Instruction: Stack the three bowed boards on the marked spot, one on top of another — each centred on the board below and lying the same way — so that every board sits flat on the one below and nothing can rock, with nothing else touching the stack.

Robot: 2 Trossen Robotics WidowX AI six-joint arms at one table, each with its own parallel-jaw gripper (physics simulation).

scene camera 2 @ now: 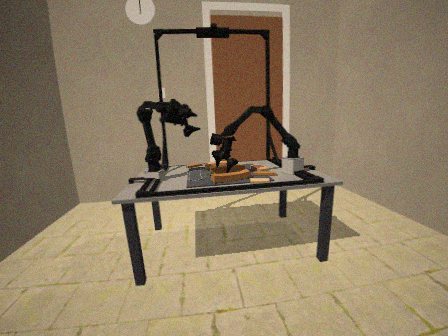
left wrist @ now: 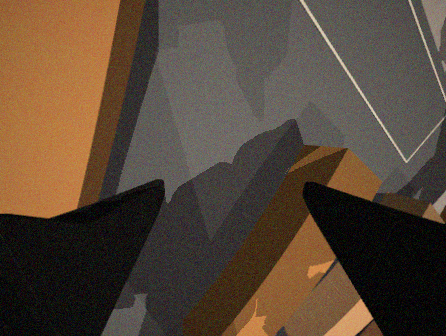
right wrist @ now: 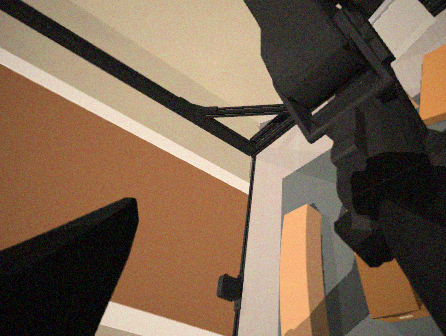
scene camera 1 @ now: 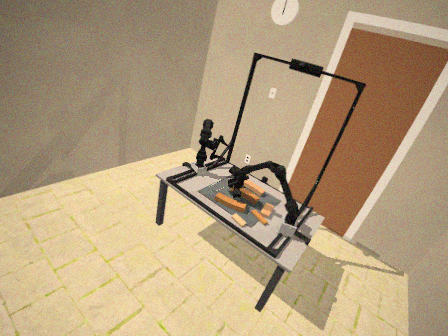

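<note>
Three bowed orange boards lie side by side on the grey mat: a front one, a middle one and a back one. A white outline marks the spot on the mat's left part; it holds nothing. My left gripper is open and empty, low over the middle board's end. The front board also shows at the left of the left wrist view. My right gripper is open and empty, raised high at the table's far left.
Several small flat wood pieces lie on the mat's right end. Another piece lies behind the marked spot. A black frame stands behind the table. Black rails run along the table's front edge.
</note>
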